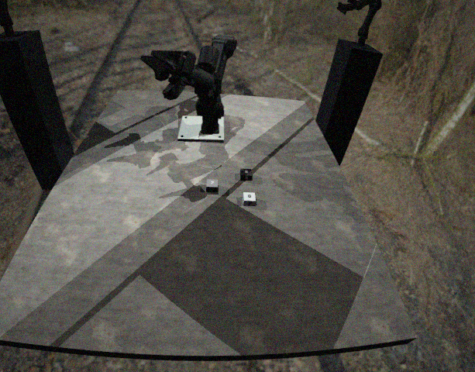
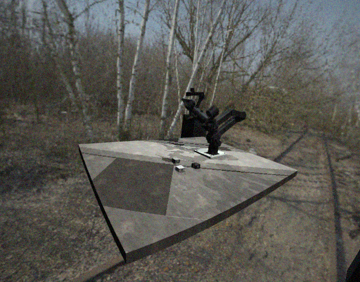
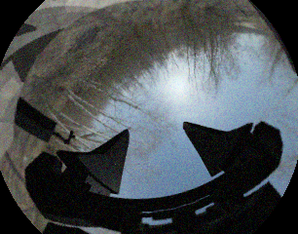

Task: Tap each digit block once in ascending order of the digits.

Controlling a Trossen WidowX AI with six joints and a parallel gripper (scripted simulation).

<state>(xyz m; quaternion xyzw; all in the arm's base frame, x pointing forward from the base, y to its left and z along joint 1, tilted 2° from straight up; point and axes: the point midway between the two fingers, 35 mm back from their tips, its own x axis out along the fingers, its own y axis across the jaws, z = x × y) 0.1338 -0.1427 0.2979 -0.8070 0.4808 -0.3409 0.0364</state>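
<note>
My gripper tip is now 200 mm short of the light block, 290 mm to the right of it and 310 mm above it. Also, from my gripper tip: grey block 150 mm ahead, 190 mm to the left, 310 mm below; then dark block 100 mm ahead, 290 mm to the left, 310 mm below.
</note>
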